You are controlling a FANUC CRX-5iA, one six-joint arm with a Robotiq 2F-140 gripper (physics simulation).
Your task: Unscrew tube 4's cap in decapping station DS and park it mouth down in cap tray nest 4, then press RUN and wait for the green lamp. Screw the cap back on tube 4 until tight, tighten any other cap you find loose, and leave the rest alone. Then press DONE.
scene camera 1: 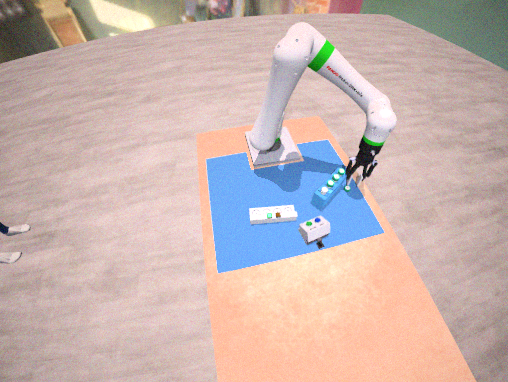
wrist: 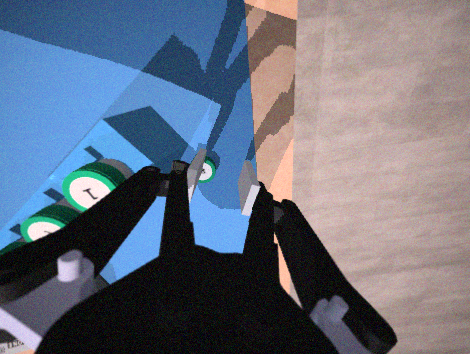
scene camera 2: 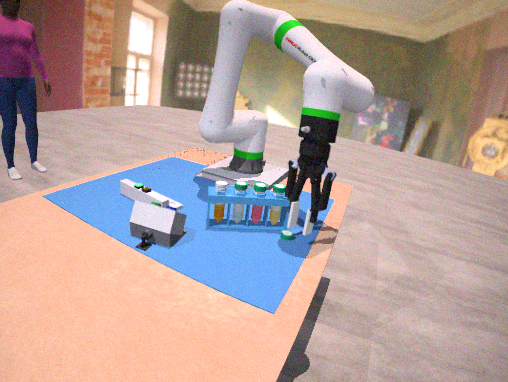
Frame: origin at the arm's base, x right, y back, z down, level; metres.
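Seen in the pictures: gripper, fingertip midpoint: [scene camera 1: 352, 184] [wrist: 222, 166] [scene camera 2: 299, 229]; arm's base at its link origin: [scene camera 2: 246, 167].
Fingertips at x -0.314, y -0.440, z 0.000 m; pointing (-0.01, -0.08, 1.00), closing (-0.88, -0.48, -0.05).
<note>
Pixels of each thing's middle, then the offset from my fingertips to it. "spot": a spot on its surface instead.
- loose green-rimmed cap at the middle of its body: [wrist: 202, 169] [scene camera 2: 286, 235] [scene camera 1: 347, 188] dz +0.021, dx +0.029, dy -0.006 m
- white tray at a spot on its surface: [scene camera 2: 131, 188] spot: dz -0.009, dx +0.517, dy -0.050 m
- box at the middle of its body: [scene camera 2: 158, 218] [wrist: 50, 309] [scene camera 1: 314, 228] dz -0.014, dx +0.320, dy -0.166 m
A loose green-rimmed cap [scene camera 1: 347, 188] [scene camera 2: 286, 235] [wrist: 206, 171] lies on the blue mat, label up, off the end of the blue rack; its mark is too small to read. My gripper [scene camera 1: 353, 184] [scene camera 2: 299, 231] [wrist: 222, 166] is partly open and empty, pointing down low over the mat. In the wrist view the cap shows beside the left pad, partly covered by it. The blue rack [scene camera 1: 320, 201] [scene camera 2: 210, 210] holds upright tubes: three with green caps, and one with a white top [scene camera 1: 324, 190] [scene camera 2: 221, 187] and orange contents, with no green cap, at the end away from my gripper.
A white tray [scene camera 1: 257, 218] [scene camera 2: 131, 188] with a bright green and a brown square lies on the mat. A box [scene camera 1: 315, 231] [scene camera 2: 155, 220] with green and blue buttons stands near the mat's front edge. The rack is close beside my gripper; the table edge is on the other side.
</note>
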